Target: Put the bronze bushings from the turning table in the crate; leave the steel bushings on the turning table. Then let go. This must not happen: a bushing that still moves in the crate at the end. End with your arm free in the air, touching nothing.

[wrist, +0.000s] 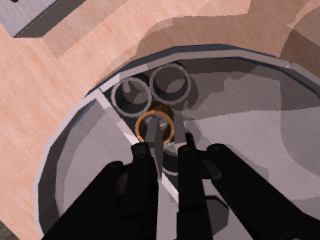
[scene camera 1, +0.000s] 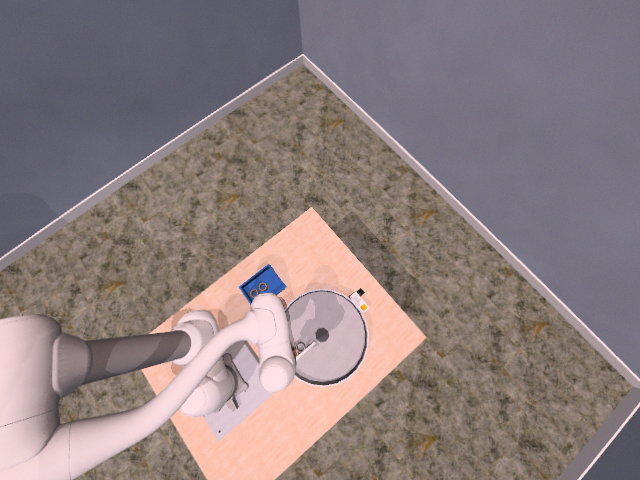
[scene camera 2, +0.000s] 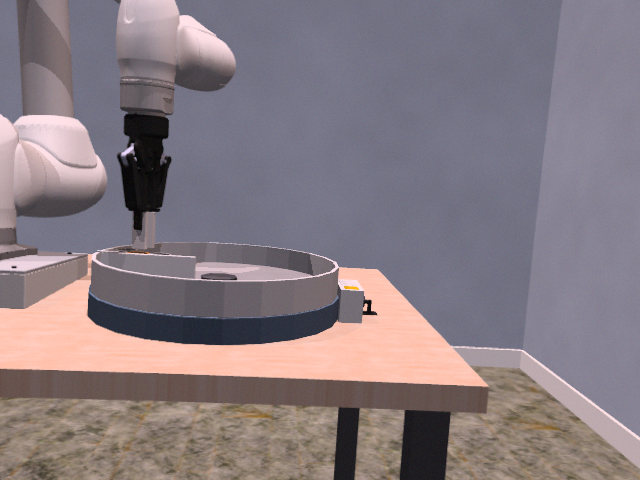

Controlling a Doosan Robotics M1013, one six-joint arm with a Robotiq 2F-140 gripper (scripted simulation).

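I can see a turning table, and on the turning table (scene camera 2: 204,270) and (scene camera 1: 303,323) are the same spot.
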